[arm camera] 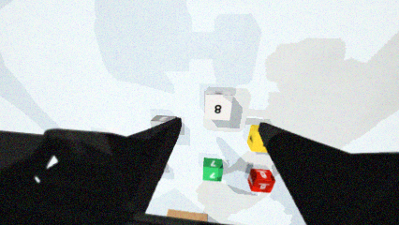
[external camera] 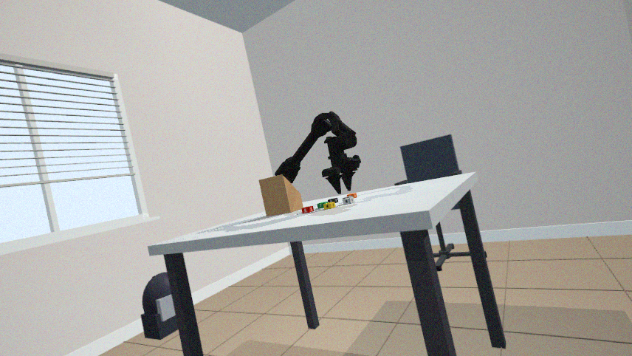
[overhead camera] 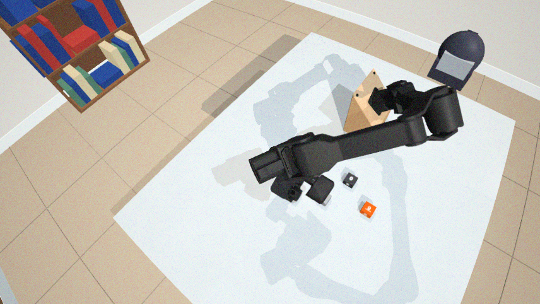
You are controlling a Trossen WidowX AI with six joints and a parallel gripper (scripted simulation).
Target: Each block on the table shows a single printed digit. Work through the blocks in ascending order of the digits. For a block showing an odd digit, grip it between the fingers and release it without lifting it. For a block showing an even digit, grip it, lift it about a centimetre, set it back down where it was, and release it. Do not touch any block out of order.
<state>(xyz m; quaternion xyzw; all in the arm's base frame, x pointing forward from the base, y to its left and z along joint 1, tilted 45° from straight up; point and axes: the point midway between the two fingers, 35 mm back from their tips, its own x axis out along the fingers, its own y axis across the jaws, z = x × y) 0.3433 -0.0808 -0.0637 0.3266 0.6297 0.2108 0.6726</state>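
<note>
My gripper tip is now 10 mm short of the white block and 30 mm above it. From my gripper tip the other things lie so: yellow block: 50 mm behind, 60 mm to the right, 30 mm below; then green block marked 7: 110 mm behind, 10 mm to the left, 30 mm below; then grey block marked 2: 20 mm behind, 80 mm to the left, 30 mm below.
</note>
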